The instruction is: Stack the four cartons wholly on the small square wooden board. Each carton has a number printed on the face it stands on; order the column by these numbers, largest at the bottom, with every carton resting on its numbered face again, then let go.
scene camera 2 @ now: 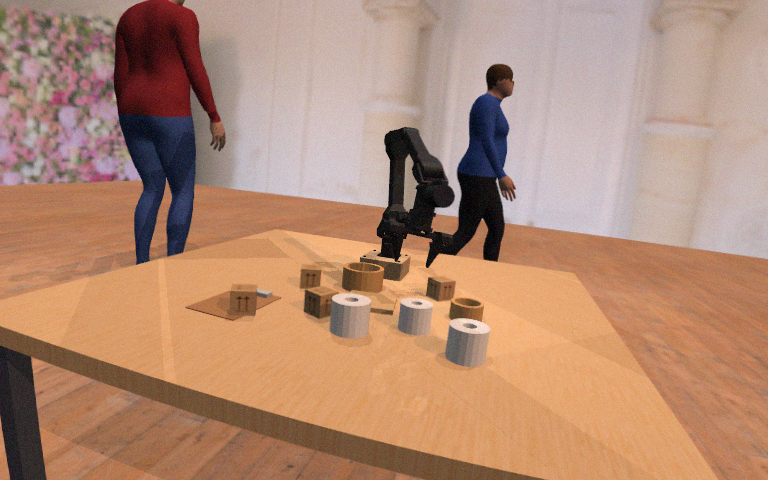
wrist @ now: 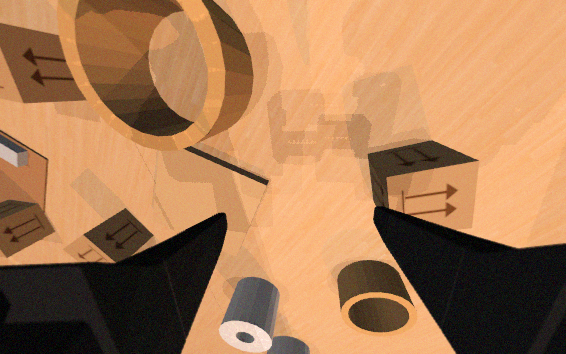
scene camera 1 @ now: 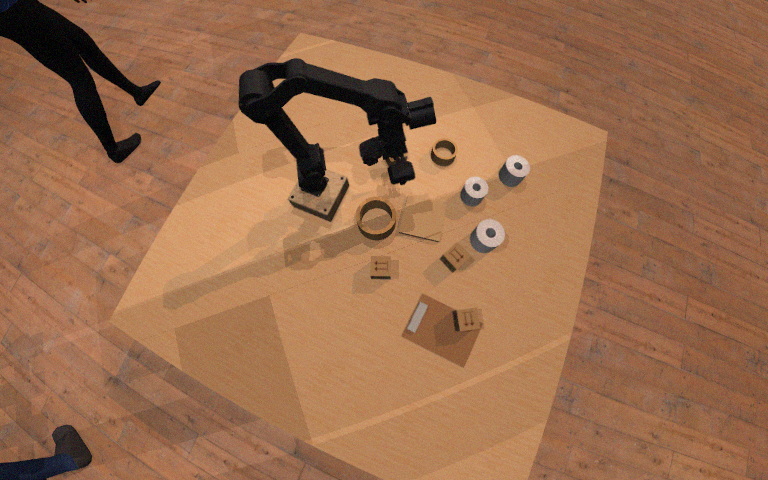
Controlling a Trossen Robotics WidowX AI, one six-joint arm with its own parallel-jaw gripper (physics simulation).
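Frame: origin at the arm's base, x back, y left, z down, level; millimetres.
Where they show: gripper, fingertip midpoint: [scene camera 2: 411,264] [wrist: 300,216]; arm's base, origin of the base link: [scene camera 2: 389,255] [scene camera 1: 314,184].
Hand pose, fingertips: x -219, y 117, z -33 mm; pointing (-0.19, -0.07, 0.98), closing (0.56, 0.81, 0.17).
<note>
Things, the pixels of their top centre, and the offset from my fingertips.
- large ring, middle of its top: [wrist: 141,66] [scene camera 2: 363,267] [scene camera 1: 375,214] dx +13, dy -135, dz +31 mm
- small ring, middle of its top: [wrist: 377,315] [scene camera 2: 467,302] [scene camera 1: 445,148] dx -90, dy +163, dz +49 mm
- brown sheet, middle of its top: [scene camera 2: 236,297] [scene camera 1: 443,330] dx -278, dy -347, dz +78 mm
Four brown cartons with arrows stand apart: one [scene camera 1: 380,267] [scene camera 2: 310,276] [wrist: 45,67] near the large ring, one [scene camera 1: 456,256] [scene camera 2: 318,301] [wrist: 120,234] near a roll, one [scene camera 1: 467,319] [scene camera 2: 243,300] [wrist: 22,227] at the brown square sheet, and one [scene camera 2: 440,288] [wrist: 430,195] near the small ring, hidden in scene camera 1. Their numbers do not show. A thin, pale, square board [scene camera 1: 421,220] [scene camera 2: 385,306] [wrist: 200,200] lies flat, table-coloured. My gripper [scene camera 1: 389,165] [scene camera 2: 413,263] [wrist: 300,216] is open and empty above the table. Its right finger overlaps the fourth carton in the wrist view.
A large ring [scene camera 1: 376,235] [scene camera 2: 362,281] [wrist: 236,75] stands beside the pale board. A small ring [scene camera 1: 443,160] [scene camera 2: 466,314] [wrist: 372,280] and three white-topped rolls [scene camera 1: 487,236] [scene camera 2: 350,316] [wrist: 252,305] stand nearby. The brown sheet [scene camera 1: 453,352] [scene camera 2: 209,306] [wrist: 32,175] bears a pale strip.
</note>
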